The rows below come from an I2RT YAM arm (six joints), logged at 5 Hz.
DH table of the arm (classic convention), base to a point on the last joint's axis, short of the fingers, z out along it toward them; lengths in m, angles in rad. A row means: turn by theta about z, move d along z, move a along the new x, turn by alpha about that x. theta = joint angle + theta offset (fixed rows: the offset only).
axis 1: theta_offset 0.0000; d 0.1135; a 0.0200; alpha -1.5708
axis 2: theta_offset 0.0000; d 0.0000; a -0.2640; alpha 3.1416
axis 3: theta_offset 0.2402; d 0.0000; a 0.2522; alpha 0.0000
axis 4: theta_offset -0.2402; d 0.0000; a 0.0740; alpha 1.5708
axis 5: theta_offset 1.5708; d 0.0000; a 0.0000; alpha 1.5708
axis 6: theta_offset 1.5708; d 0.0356; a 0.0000; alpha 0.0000
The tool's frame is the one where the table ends.
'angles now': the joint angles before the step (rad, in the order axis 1, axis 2, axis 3, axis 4, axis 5, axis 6). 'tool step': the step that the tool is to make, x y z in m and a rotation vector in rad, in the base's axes. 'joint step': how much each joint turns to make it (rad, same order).
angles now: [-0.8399, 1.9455, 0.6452, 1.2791, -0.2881, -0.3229]
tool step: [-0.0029, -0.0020, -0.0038, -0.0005, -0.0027, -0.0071]
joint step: [-0.0104, 0.0164, -0.0040, 0.0231, -0.0033, 0.0017]
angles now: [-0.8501, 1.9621, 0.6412, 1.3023, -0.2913, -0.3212]
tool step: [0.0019, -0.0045, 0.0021, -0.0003, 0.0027, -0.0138]
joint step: [-0.0034, 0.0005, 0.0203, -0.0219, 0.0105, -0.0021]
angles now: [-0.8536, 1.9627, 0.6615, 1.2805, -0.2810, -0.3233]
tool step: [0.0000, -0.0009, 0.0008, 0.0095, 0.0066, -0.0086]
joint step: [-0.0009, -0.0069, 0.0036, -0.0216, 0.0076, 0.0015]
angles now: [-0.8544, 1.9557, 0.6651, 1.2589, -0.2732, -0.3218]
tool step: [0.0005, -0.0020, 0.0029, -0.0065, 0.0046, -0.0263]
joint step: [-0.0001, -0.0082, 0.0083, -0.0165, 0.0265, -0.0071]
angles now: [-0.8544, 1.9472, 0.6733, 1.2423, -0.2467, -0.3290]
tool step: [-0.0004, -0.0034, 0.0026, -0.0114, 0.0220, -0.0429]
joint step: [-0.0032, -0.0105, 0.0108, -0.0323, 0.0406, -0.0232]
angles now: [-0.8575, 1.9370, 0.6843, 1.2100, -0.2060, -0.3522]
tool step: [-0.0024, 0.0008, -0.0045, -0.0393, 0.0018, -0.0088]
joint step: [-0.0030, 0.0230, -0.0138, 0.0599, 0.0067, -0.0274]
